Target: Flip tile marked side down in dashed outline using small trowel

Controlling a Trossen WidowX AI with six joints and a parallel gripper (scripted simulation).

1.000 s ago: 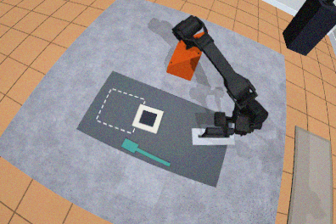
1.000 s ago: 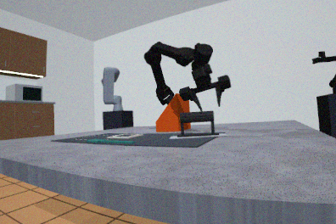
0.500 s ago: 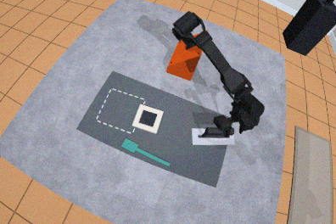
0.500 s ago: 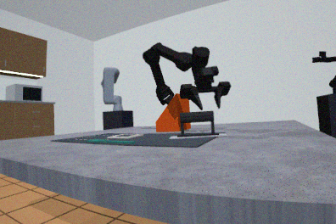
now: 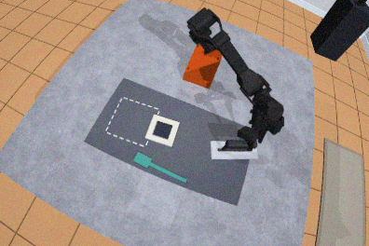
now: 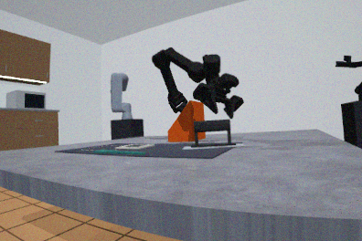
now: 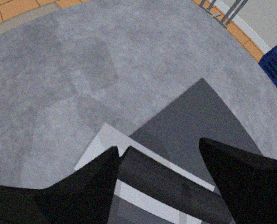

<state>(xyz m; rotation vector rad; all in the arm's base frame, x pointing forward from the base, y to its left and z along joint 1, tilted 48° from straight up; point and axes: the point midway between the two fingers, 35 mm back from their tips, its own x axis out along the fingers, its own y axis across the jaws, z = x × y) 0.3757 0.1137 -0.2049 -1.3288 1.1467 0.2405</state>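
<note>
Right now the tile is 35 cm to the right of my gripper tip, 10 cm below it and 2 cm behind it. The rest, counted from my gripper tip: teal trowel 34 cm to the right, 13 cm ahead, 10 cm below.
</note>
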